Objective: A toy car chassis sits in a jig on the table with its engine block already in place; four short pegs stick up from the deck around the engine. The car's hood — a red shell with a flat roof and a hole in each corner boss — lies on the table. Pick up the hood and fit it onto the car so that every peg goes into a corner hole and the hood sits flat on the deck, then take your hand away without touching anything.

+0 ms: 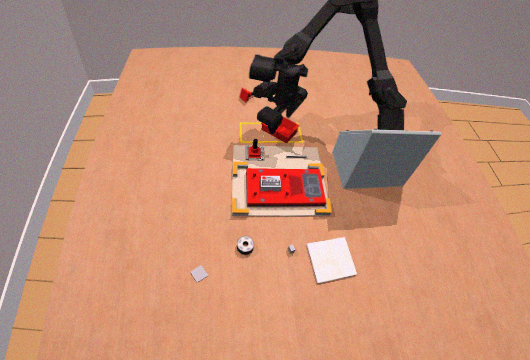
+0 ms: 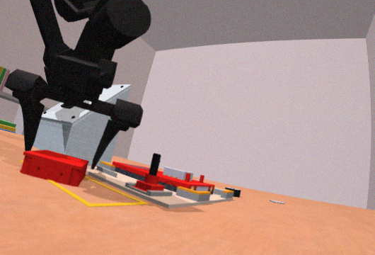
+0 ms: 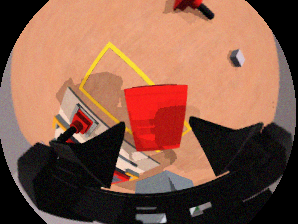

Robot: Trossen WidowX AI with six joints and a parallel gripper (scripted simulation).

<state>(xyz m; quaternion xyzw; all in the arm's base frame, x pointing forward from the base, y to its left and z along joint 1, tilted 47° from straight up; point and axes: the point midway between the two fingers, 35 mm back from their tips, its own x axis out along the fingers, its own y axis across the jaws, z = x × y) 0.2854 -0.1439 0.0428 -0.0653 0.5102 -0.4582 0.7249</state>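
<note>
Now: the red hood right at my gripper tip. Also, from my gripper tip: grey engine block 4 cm ahead, 23 cm to the left; then white square sheet 10 cm behind, 42 cm to the left, 2 cm below; then small cube 39 cm to the left, 1 cm below.
</note>
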